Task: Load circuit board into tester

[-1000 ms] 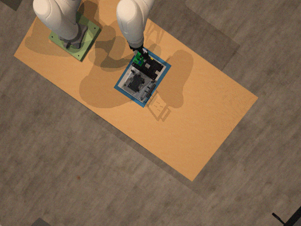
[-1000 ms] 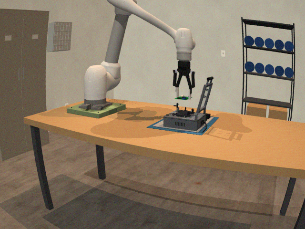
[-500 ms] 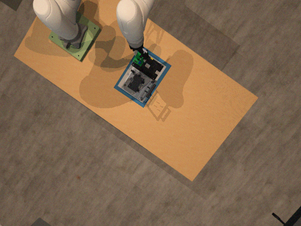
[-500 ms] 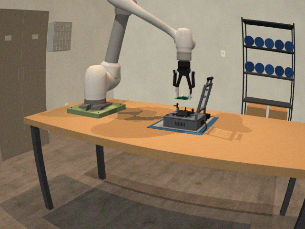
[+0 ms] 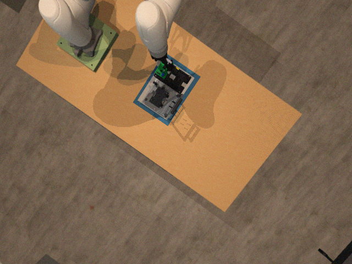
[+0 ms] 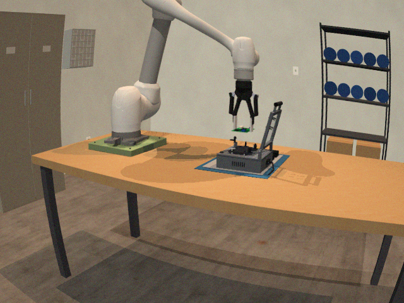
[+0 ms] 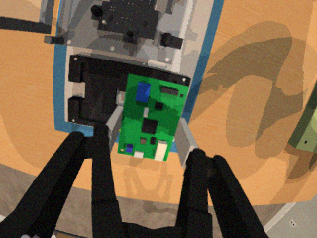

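Right now my hand is 7 cm short of the grey tester, 13 cm to the left of it and 3 cm above it. From my hand the other things lie so: green circuit board (2 cm below); lid (16 cm ahead, 18 cm to the right, 4 cm above); latch hook (2 cm behind, 10 cm to the right, 5 cm below).
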